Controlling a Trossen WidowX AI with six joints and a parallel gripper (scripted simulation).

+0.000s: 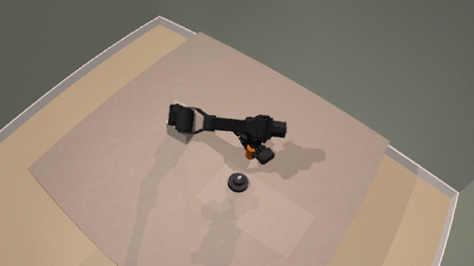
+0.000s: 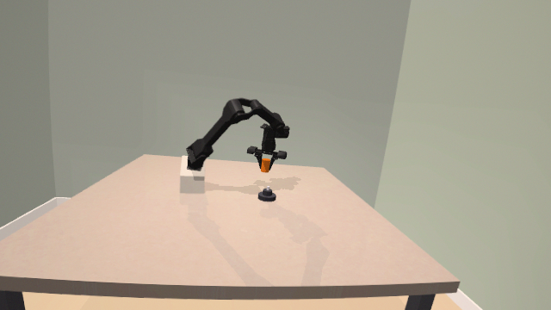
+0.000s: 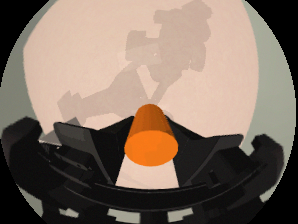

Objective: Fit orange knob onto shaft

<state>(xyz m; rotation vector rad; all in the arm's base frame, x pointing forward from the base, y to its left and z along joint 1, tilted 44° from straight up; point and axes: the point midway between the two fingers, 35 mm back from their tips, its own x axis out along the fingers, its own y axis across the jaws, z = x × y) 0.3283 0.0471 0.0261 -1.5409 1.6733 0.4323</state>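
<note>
Right now my gripper tip is 10 mm short of the round pedestal, 80 mm to the left of it and 90 mm above it. The rest, counted from my gripper tip: orange knob: 30 mm above.
</note>
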